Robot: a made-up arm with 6 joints.
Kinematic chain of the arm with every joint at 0, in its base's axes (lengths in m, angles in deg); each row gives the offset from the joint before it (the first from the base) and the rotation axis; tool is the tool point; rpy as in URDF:
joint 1: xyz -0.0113 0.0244 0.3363 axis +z
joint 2: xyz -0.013 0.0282 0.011 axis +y
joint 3: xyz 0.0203 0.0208 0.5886 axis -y
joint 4: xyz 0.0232 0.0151 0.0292 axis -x
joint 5: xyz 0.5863 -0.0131 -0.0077 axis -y
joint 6: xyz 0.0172 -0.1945 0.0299 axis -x
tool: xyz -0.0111 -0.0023 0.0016 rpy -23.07 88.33 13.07
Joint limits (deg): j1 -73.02..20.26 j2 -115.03..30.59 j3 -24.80..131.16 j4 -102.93..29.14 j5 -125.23..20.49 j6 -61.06..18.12
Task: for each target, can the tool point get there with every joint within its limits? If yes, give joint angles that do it. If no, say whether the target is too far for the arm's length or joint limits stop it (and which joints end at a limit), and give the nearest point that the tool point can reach.
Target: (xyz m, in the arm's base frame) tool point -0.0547 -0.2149 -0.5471
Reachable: no: joint limits stop it (at a limit: joint 1, joint 2, joint 3, joint 4, joint 5) | nearest point -0.5927 -0.3041 -0.4975 | short by 0.548 m
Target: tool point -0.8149 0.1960 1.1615
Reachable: yes | joints -22.12 -68.90 45.61 -4.08 -111.84 -5.94
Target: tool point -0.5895 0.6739 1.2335
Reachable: yes | joints -55.18 -52.49 83.91 -35.58 -73.94 -43.46
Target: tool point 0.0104 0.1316 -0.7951
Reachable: no: joint limits stop it (at a limit: joint 1, joint 2, joint 3, joint 4, joint 6) | nearest point -0.3065 0.6263 -0.5045 | short by 0.655 m
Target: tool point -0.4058 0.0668 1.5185
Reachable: yes | joints -27.64 -16.72 92.29 -1.69 -110.13 -21.81
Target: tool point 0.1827 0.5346 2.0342
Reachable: no: too far | nearest point 0.0207 0.3627 1.5620 | short by 0.528 m
